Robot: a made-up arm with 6 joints.
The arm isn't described. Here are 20 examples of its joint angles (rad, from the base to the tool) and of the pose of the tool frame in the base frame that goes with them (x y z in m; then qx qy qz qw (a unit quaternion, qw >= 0)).
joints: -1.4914 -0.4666 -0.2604 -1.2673 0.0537 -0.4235
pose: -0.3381 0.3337 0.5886 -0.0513 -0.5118 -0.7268 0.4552
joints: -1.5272 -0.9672 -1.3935 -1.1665 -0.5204 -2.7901
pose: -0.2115 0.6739 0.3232 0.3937 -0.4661 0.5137 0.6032
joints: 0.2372 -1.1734 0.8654 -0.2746 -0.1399 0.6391
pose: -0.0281 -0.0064 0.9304 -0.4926 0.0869 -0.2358 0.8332
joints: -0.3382 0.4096 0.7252 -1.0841 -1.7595 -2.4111
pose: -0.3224 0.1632 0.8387 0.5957 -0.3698 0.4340 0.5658
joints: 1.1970 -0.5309 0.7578 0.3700 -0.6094 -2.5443
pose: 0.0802 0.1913 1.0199 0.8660 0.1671 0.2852 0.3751
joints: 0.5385 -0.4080 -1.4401 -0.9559 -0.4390 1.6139
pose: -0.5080 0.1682 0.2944 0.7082 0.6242 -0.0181 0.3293
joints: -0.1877 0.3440 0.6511 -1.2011 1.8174 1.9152
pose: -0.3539 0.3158 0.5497 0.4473 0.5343 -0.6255 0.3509
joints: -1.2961 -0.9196 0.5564 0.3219 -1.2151 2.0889
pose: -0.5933 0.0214 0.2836 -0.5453 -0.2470 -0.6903 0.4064
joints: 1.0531 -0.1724 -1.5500 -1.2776 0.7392 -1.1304
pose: -0.4454 -0.0927 0.4823 -0.0157 -0.4739 0.8019 0.3634
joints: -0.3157 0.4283 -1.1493 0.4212 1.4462 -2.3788
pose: -0.4981 -0.0970 0.3803 0.5716 -0.5143 0.6378 0.0435
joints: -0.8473 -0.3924 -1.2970 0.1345 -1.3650 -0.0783
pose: -0.5292 0.3827 0.1882 -0.6686 -0.2938 0.6224 0.2815
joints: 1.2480 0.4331 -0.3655 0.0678 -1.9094 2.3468
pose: -0.3904 0.0692 0.5914 0.1341 0.8674 -0.0680 0.4743
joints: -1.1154 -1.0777 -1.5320 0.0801 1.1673 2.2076
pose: -0.5174 -0.0020 0.4016 -0.6853 -0.0609 -0.4804 0.5440
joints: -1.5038 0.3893 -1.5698 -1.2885 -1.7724 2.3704
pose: 0.3945 0.1239 0.4490 0.6193 -0.6218 -0.0328 0.4784
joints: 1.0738 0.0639 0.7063 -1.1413 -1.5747 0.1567
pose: 0.1232 0.5762 0.6644 -0.6451 0.0168 0.4684 0.6035
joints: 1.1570 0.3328 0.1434 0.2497 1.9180 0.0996
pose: -0.1671 -0.2079 0.7402 0.2444 -0.2023 -0.3398 0.8854
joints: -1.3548 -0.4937 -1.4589 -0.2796 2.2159 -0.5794
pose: -0.4144 0.3340 -0.0758 0.4049 -0.8121 -0.4149 0.0654
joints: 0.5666 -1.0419 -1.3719 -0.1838 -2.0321 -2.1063
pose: -0.5571 0.1009 0.7996 0.1832 -0.9029 -0.3868 0.0399
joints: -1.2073 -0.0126 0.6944 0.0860 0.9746 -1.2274
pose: -0.3430 0.2473 -0.0957 -0.5028 0.7069 0.2335 0.4393
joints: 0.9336 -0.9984 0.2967 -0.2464 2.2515 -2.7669
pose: -0.2504 0.2848 0.8885 0.3123 -0.9188 0.1198 0.2097
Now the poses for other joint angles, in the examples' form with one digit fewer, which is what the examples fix.
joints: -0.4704 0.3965 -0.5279 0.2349 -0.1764 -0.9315
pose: -0.550 0.137 0.306 -0.136 -0.757 0.456 0.447
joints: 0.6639 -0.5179 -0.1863 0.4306 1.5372 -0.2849
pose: -0.166 -0.178 0.903 0.181 -0.207 -0.249 0.929
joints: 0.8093 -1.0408 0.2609 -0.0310 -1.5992 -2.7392
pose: -0.047 0.448 0.816 0.632 0.679 0.081 0.365
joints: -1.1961 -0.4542 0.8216 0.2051 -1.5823 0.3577
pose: -0.615 0.169 0.255 -0.337 -0.756 -0.279 0.487
